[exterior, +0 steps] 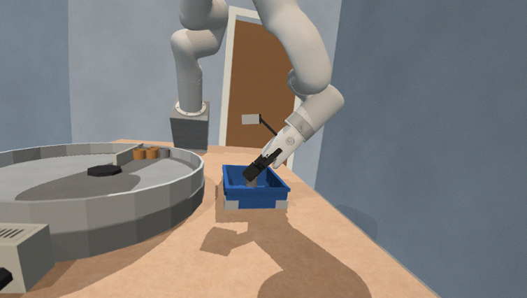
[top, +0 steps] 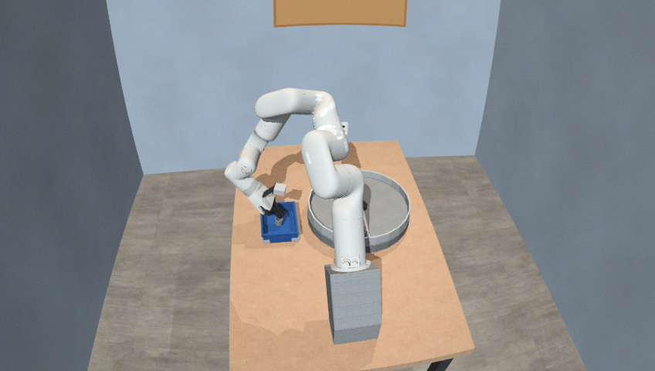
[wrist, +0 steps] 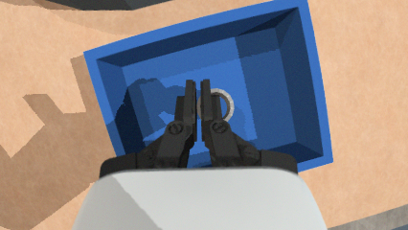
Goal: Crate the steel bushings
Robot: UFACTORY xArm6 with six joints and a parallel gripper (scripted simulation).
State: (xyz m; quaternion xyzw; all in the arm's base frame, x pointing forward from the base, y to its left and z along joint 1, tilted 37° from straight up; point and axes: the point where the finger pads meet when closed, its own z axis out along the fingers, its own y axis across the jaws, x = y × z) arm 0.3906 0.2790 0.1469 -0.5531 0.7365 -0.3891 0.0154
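Right now my hand is 10 mm past the blue crate and 40 mm above it. Also, from my hand: turning table: 80 mm ahead, 320 mm to the right, 10 mm below.
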